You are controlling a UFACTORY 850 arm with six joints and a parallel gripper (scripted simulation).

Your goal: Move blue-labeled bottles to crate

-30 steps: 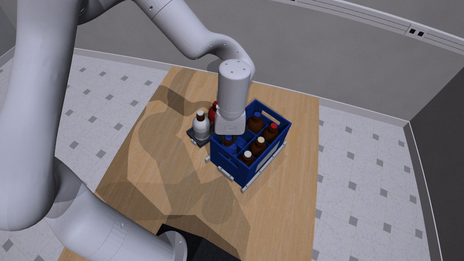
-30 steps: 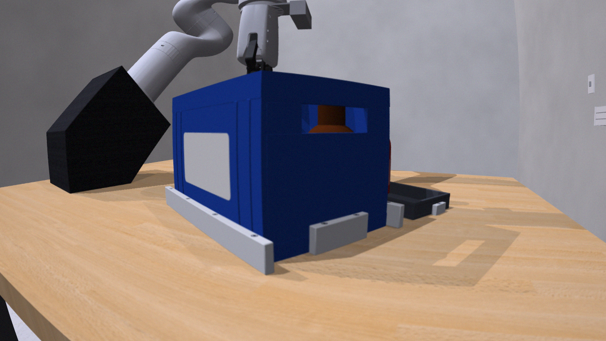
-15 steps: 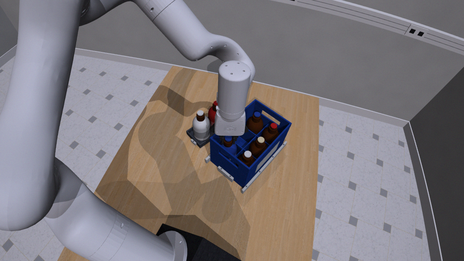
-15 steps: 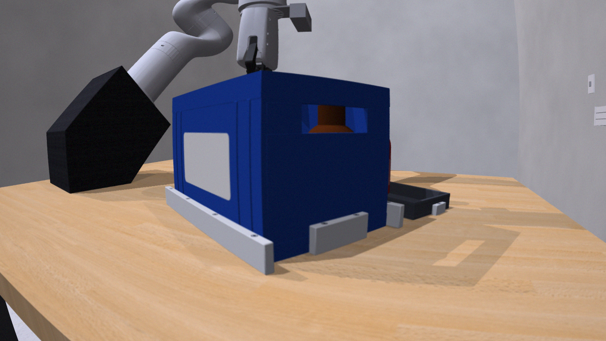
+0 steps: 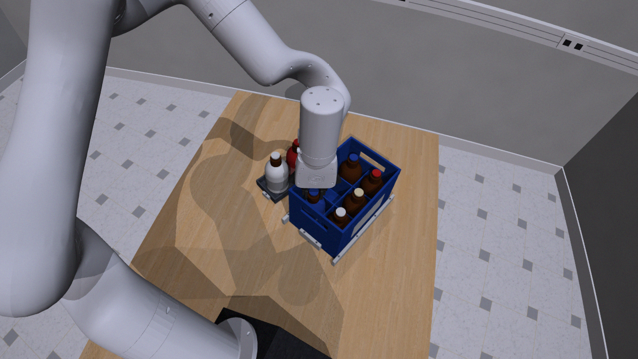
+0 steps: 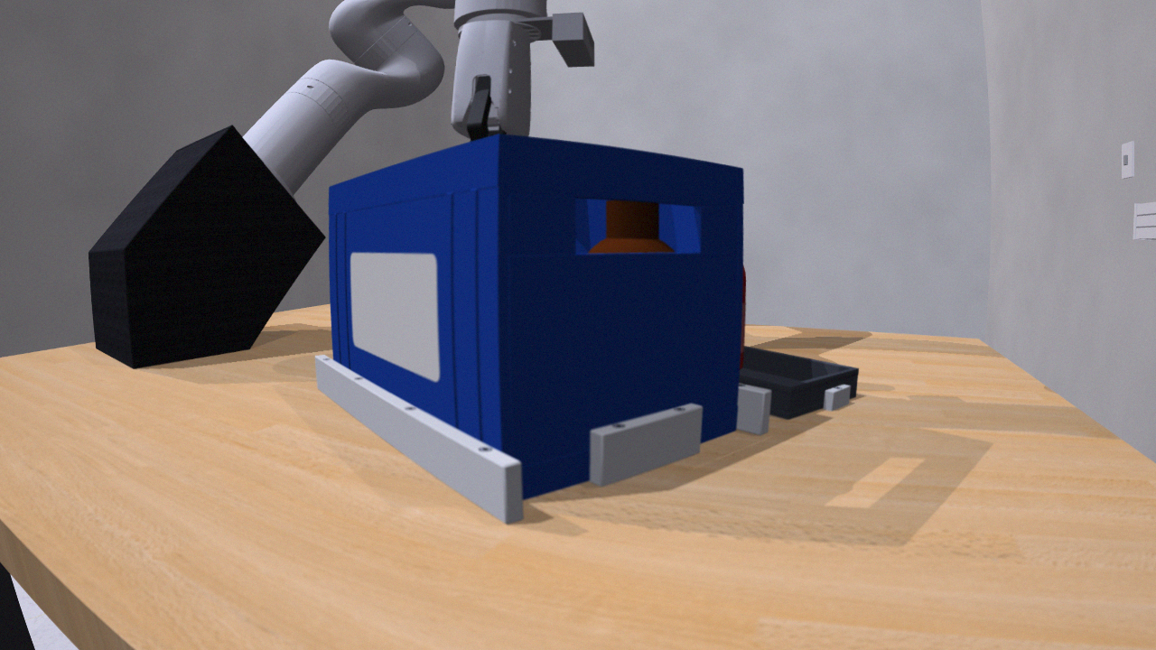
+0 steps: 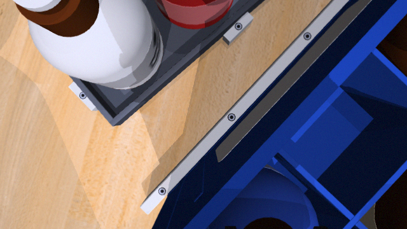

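The blue-labeled bottle is 70 mm below my hand. Also, from my hand: white-labeled bottle (90 mm ahead, 140 mm to the left, 80 mm below); blue crate (60 mm ahead, 80 mm to the right, 80 mm below); red-labeled bottle (160 mm ahead, 90 mm to the left, 80 mm below).
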